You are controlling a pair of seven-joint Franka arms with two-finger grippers.
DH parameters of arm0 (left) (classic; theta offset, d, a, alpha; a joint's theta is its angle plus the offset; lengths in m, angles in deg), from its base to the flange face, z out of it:
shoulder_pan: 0 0.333 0 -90
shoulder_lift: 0 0 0 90
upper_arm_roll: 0 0.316 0.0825 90
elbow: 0 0 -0.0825 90
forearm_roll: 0 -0.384 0 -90
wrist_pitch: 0 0 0.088 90
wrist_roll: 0 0.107 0 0
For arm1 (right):
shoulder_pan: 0 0.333 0 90
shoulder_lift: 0 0 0 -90
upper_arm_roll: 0 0.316 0.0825 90
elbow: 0 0 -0.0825 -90
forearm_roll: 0 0.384 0 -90
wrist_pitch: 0 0 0.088 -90
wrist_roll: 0 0.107 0 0
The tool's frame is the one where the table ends.
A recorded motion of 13 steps. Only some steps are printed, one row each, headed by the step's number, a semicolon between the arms.
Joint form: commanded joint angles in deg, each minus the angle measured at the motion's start. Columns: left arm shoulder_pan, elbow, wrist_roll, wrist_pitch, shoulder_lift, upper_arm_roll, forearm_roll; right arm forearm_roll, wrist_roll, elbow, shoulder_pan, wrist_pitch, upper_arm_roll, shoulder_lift.
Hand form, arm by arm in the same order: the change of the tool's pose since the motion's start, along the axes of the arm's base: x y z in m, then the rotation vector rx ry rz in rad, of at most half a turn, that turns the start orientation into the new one. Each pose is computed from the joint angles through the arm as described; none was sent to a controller.
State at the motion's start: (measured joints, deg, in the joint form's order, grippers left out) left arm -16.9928 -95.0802 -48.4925 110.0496 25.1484 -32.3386 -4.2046; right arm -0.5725 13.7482 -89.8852 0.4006 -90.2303 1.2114 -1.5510
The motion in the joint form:
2: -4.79 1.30 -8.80 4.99 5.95 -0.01 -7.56; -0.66 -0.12 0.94 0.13 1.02 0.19 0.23
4: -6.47 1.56 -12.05 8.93 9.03 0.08 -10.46; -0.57 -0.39 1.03 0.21 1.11 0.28 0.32
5: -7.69 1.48 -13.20 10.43 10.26 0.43 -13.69; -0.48 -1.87 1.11 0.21 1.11 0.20 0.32
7: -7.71 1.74 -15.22 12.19 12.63 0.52 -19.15; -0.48 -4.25 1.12 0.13 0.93 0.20 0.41
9: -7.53 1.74 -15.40 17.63 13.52 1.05 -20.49; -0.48 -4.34 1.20 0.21 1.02 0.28 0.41
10: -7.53 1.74 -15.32 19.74 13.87 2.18 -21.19; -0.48 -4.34 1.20 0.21 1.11 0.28 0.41
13: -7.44 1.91 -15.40 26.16 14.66 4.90 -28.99; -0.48 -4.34 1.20 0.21 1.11 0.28 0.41
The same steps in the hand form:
2: -0.0193 -0.0425 -0.0449 0.0389 -0.0655 0.0238; -0.0026 0.0018 0.0085 -0.0114 -0.0029 0.0076
4: -0.0261 -0.0596 -0.0700 0.0269 -0.0935 0.0352; -0.0032 0.0036 0.0100 -0.0097 -0.0044 0.0152
5: -0.0316 -0.0671 -0.0827 0.0387 -0.1305 0.0101; -0.0032 0.0030 0.0106 -0.0077 -0.0054 0.0396
7: -0.0262 -0.0675 -0.1038 0.0611 -0.1825 -0.0049; -0.0033 0.0022 0.0118 -0.0070 -0.0097 0.0798
9: -0.0163 -0.0711 -0.1067 -0.0045 -0.2287 0.0016; -0.0034 0.0038 0.0124 -0.0069 -0.0095 0.0841
10: -0.0063 -0.0667 -0.1107 -0.0187 -0.2531 0.0091; -0.0036 0.0038 0.0122 -0.0069 -0.0079 0.0841
13: 0.0203 -0.0564 -0.1156 -0.0446 -0.3960 -0.0414; -0.0036 0.0038 0.0122 -0.0069 -0.0079 0.0841

